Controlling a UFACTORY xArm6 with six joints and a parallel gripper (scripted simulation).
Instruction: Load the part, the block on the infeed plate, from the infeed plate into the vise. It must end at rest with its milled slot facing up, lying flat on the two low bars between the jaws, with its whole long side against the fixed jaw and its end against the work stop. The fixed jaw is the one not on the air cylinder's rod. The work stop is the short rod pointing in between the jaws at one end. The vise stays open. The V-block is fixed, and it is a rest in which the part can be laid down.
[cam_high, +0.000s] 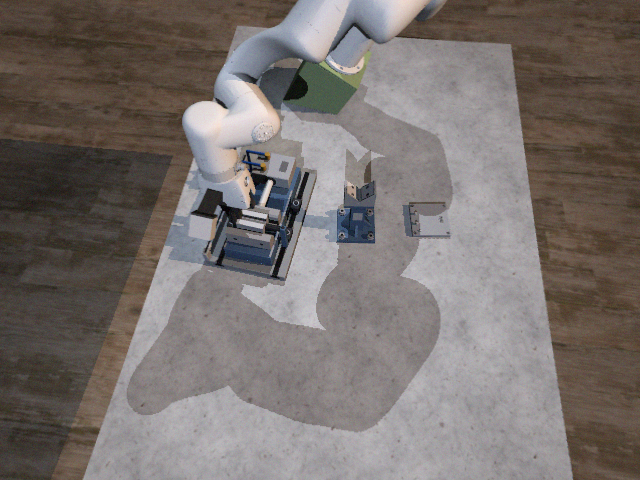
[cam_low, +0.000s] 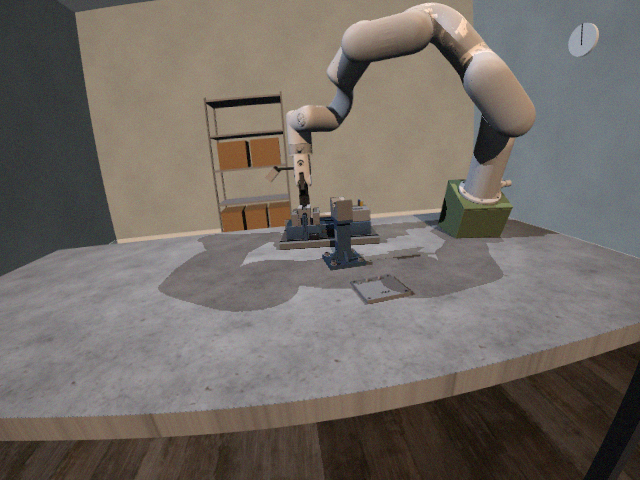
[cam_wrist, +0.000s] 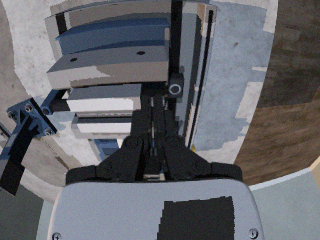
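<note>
The part is 40 mm to the left of my hand and 20 mm below it. From my hand the other things lie so: fixed jaw (30 mm ahead, 30 mm to the left, 40 mm below); then air cylinder rod (80 mm behind, 50 mm to the left, 40 mm below); then blue vise body (70 mm behind, 50 mm to the left, 80 mm below).
</note>
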